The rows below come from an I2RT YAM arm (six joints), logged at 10 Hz.
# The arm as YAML. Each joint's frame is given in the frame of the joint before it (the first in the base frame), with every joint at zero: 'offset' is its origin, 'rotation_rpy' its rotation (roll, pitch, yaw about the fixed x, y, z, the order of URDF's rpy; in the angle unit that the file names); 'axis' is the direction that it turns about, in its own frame. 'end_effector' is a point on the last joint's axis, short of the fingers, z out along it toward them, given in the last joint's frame.
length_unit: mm
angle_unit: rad
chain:
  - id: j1
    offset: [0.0, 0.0, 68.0]
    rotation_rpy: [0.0, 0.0, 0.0]
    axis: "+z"
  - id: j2
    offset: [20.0, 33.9, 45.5]
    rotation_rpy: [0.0, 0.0, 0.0]
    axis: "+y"
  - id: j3
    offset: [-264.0, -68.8, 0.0]
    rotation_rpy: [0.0, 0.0, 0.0]
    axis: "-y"
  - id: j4
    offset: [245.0, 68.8, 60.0]
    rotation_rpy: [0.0, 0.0, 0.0]
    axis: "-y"
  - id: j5
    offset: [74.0, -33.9, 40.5]
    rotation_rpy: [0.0, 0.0, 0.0]
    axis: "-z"
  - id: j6
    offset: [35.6, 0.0, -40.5]
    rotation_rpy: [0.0, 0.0, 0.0]
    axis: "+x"
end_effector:
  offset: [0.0, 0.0, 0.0]
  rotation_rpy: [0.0, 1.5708, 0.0]
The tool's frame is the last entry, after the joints.
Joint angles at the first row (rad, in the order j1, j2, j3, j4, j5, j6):
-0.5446, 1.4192, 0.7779, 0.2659, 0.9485, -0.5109
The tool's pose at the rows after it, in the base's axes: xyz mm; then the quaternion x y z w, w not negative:
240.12, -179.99, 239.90, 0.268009, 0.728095, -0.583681, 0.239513
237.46, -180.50, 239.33, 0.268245, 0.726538, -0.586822, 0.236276
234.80, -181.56, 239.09, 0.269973, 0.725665, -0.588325, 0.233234
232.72, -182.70, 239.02, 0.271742, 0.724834, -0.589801, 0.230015
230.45, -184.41, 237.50, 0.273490, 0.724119, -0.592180, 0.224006
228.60, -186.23, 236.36, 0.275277, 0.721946, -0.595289, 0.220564
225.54, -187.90, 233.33, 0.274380, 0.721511, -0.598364, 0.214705
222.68, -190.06, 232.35, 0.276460, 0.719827, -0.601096, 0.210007
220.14, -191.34, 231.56, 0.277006, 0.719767, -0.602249, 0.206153
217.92, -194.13, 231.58, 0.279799, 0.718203, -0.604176, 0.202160
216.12, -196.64, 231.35, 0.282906, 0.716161, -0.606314, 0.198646
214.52, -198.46, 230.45, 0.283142, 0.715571, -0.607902, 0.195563
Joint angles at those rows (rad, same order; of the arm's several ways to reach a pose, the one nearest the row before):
-0.5461, 1.4154, 0.7634, 0.2902, 0.9568, -0.5287
-0.5520, 1.4094, 0.7534, 0.3006, 0.9597, -0.5393
-0.5598, 1.4038, 0.7474, 0.3022, 0.9600, -0.5430
-0.5668, 1.4001, 0.7440, 0.3022, 0.9612, -0.5461
-0.5756, 1.4004, 0.7380, 0.3068, 0.9648, -0.5518
-0.5840, 1.4018, 0.7316, 0.3214, 0.9675, -0.5606
-0.5946, 1.4024, 0.7171, 0.3409, 0.9671, -0.5757
-0.6062, 1.4014, 0.7102, 0.3511, 0.9679, -0.5844
-0.6149, 1.3982, 0.7042, 0.3540, 0.9662, -0.5904
-0.6273, 1.3989, 0.7037, 0.3582, 0.9653, -0.5959
-0.6378, 1.4012, 0.7029, 0.3651, 0.9664, -0.6005
-0.6463, 1.4032, 0.6992, 0.3744, 0.9644, -0.6088

